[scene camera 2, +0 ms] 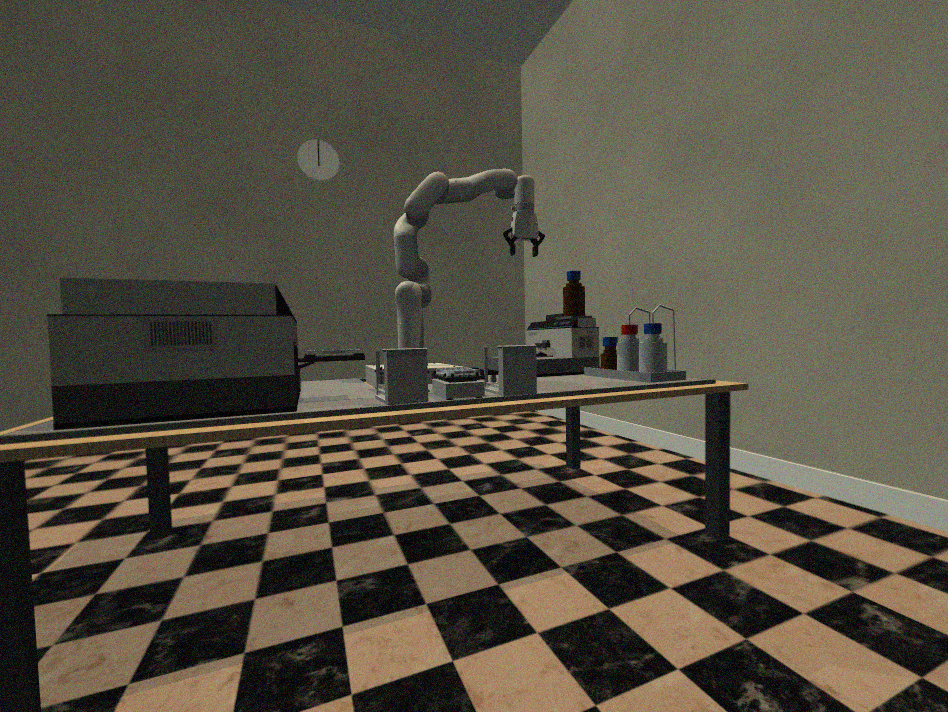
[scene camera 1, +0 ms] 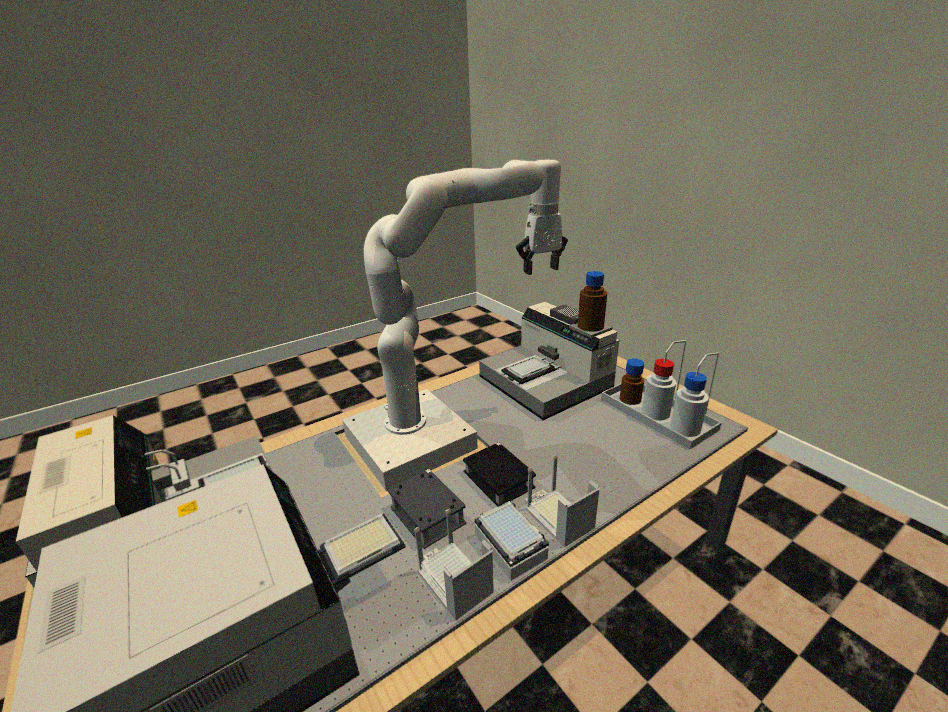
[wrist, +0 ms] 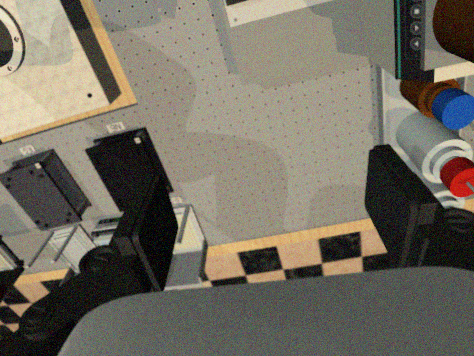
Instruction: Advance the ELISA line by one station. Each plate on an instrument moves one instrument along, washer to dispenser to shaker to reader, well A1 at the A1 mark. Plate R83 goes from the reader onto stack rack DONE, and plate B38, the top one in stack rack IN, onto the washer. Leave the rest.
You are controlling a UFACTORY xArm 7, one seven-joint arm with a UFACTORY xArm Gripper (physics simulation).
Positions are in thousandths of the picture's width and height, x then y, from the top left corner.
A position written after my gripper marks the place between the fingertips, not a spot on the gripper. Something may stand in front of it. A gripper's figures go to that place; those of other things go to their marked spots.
Labels:
My gripper (scene camera 1: 571, 381) is 138 cm from the lens. A blue-tinted plate (scene camera 1: 540, 745) is 109 cm from the lens. An upright rack holder (scene camera 1: 492, 828) is 100 cm from the lens.

